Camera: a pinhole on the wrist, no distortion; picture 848 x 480 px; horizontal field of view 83.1 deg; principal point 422.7 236.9 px. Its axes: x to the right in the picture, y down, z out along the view. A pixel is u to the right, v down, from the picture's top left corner.
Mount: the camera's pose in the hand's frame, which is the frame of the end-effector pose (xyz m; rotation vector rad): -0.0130 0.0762 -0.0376 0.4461 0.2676 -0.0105
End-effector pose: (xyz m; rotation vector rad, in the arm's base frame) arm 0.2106 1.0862 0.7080 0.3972 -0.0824 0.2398
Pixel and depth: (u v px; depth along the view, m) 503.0 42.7 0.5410
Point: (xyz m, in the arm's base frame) 0.4770 0.6927 0.8923
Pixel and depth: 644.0 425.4 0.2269
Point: 0.3361 1.1102 0.9078
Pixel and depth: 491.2 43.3 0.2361
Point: 0.3044 0.9578 0.7848
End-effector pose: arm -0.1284 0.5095 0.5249 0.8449 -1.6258 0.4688
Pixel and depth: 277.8 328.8 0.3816
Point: -0.3453 0.2487 0.4161
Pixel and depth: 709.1 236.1 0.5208
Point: -0.2761 0.0746 0.8314
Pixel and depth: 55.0 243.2 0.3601
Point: -0.2876 0.2580 0.2496
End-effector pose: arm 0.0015 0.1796 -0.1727 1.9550 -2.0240 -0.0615
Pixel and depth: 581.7 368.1 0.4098
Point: -0.0951 -0.1087 -0.4369
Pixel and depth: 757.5 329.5 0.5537
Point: -0.0601 -0.3960 -0.4492
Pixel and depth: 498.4 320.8 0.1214
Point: -0.0604 0.1315 -0.2218
